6 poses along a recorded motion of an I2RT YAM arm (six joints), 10 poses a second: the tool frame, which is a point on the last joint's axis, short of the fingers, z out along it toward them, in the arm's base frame.
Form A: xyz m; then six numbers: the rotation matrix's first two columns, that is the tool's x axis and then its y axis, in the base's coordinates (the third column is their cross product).
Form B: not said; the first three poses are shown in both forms.
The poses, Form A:
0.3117, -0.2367, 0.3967, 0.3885, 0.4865, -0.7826, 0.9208, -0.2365, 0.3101
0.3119, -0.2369, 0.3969, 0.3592, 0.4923, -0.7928, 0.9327, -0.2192, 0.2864
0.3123, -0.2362, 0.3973, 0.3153, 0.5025, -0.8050, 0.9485, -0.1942, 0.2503
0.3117, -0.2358, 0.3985, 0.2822, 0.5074, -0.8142, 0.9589, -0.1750, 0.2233
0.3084, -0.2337, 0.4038, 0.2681, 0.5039, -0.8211, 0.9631, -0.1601, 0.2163
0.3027, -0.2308, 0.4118, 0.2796, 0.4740, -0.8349, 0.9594, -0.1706, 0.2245
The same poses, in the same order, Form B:
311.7, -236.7, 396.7, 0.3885, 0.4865, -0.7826, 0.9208, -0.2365, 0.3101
311.9, -236.9, 396.9, 0.3592, 0.4923, -0.7928, 0.9327, -0.2192, 0.2864
312.3, -236.2, 397.3, 0.3153, 0.5025, -0.8050, 0.9485, -0.1942, 0.2503
311.7, -235.8, 398.5, 0.2822, 0.5074, -0.8142, 0.9589, -0.1750, 0.2233
308.4, -233.7, 403.8, 0.2681, 0.5039, -0.8211, 0.9631, -0.1601, 0.2163
302.7, -230.8, 411.8, 0.2796, 0.4740, -0.8349, 0.9594, -0.1706, 0.2245

